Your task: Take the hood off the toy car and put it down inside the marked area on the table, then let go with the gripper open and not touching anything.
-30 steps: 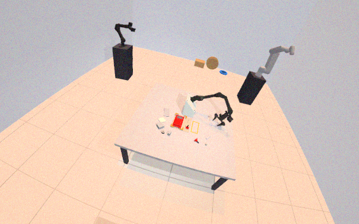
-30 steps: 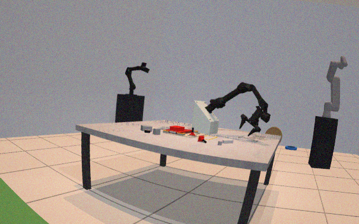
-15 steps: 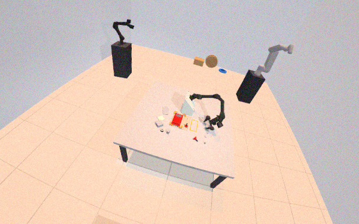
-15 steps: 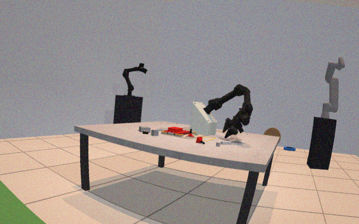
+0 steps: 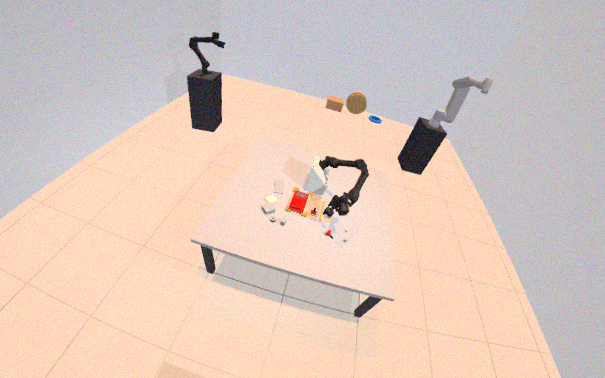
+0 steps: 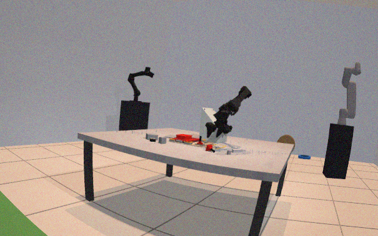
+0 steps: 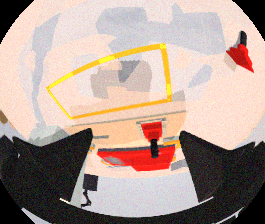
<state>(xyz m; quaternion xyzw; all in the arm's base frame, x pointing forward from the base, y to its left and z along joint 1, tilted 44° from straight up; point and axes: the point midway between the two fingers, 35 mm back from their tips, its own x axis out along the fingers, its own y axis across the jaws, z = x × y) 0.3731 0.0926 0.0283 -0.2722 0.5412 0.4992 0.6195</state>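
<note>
The red hood lies 200 mm to the right of my gripper tip, 30 mm behind it and 20 mm below it.
</note>
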